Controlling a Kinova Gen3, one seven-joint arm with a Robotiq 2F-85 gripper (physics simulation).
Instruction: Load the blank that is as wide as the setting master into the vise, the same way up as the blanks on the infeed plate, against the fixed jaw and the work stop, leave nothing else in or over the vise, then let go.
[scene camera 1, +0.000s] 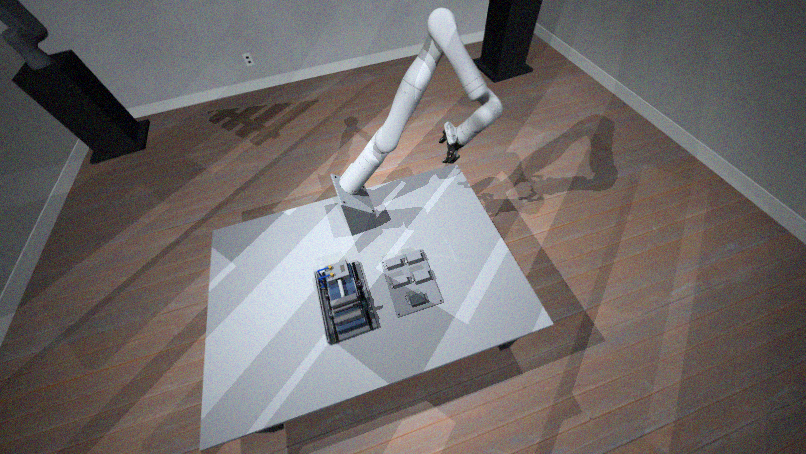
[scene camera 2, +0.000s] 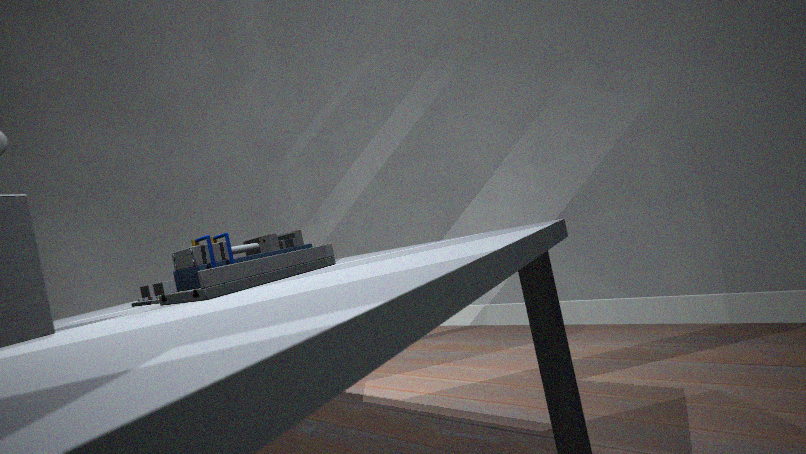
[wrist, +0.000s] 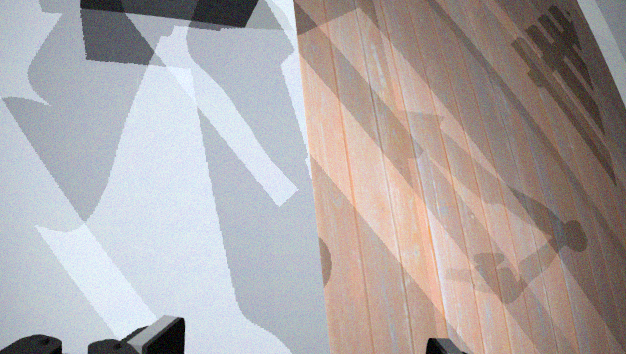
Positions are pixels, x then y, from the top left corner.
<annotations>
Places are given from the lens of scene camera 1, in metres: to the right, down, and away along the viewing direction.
infeed plate (scene camera 1: 432, 296): 0.12, 0.28, 1.18
</annotations>
